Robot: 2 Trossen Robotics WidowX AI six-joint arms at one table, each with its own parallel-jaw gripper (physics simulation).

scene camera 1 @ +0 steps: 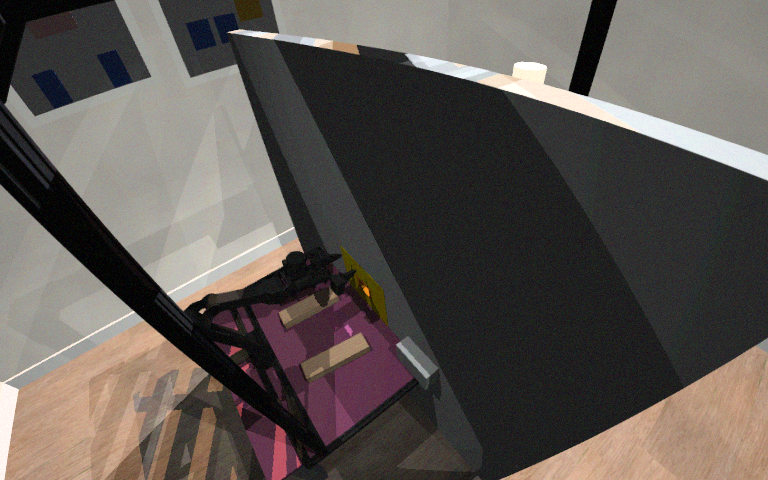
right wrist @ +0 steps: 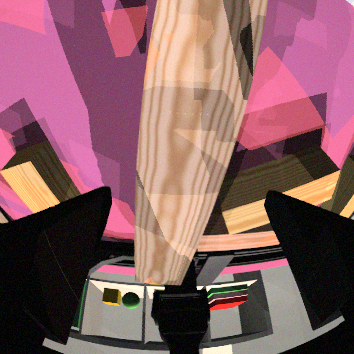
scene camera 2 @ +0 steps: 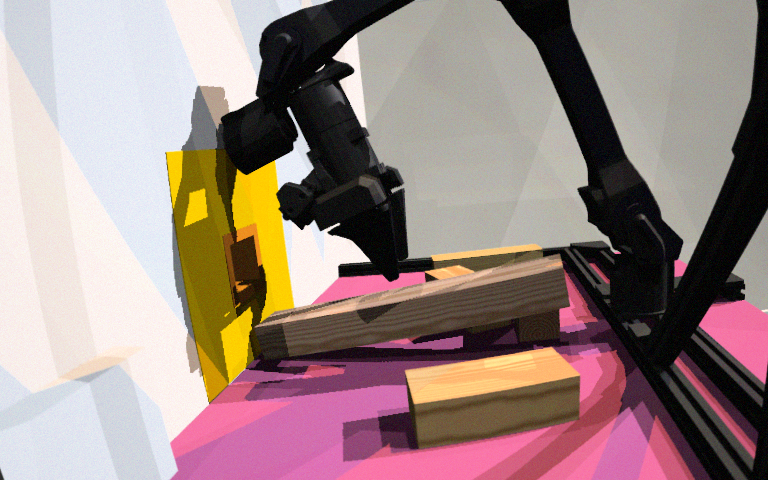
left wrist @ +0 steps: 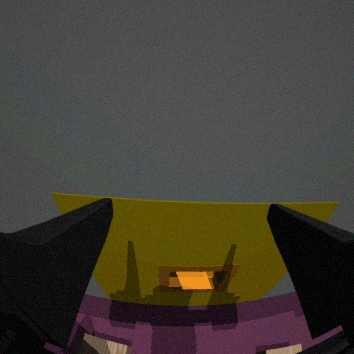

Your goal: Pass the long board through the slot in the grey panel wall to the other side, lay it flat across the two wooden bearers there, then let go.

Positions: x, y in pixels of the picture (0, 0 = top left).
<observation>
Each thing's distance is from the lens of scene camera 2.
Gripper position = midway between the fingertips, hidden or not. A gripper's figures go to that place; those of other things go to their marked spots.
right gripper point(scene camera 2: 399, 269): 0.57 m
slot point(scene camera 2: 242, 250): 0.65 m
</observation>
